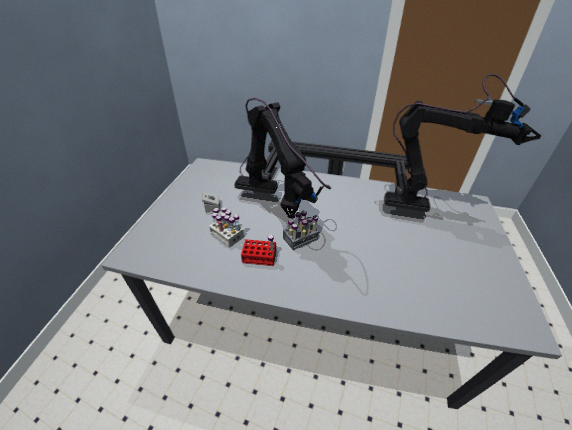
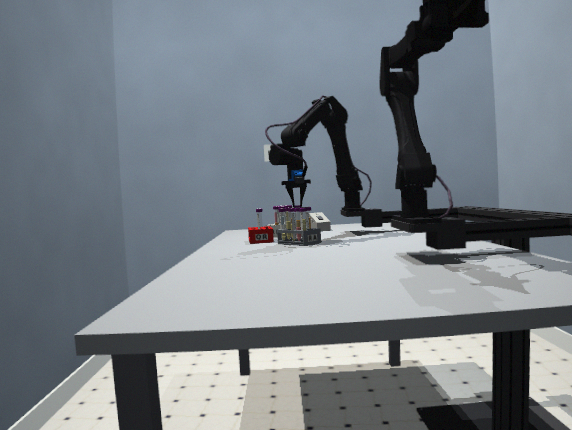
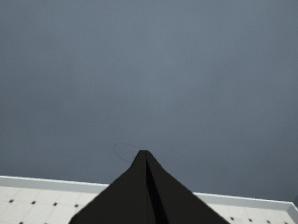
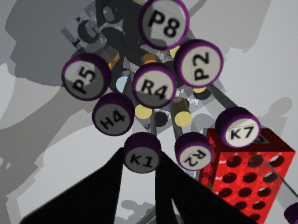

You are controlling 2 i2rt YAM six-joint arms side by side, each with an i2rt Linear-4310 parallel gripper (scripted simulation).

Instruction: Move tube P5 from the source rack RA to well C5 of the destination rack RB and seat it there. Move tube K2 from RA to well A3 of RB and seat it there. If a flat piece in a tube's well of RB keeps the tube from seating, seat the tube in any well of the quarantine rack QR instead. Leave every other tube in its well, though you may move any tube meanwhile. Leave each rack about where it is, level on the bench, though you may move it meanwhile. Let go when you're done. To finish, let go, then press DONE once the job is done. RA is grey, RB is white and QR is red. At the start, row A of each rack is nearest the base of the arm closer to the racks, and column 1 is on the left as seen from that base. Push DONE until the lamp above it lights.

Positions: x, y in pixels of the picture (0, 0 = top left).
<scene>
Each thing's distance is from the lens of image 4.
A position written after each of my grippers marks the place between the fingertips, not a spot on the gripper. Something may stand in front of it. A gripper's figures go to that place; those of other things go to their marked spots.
my right gripper (image 4: 140, 157): 0.12 m
tube (image 4: 87, 76): 0.10 m
</scene>
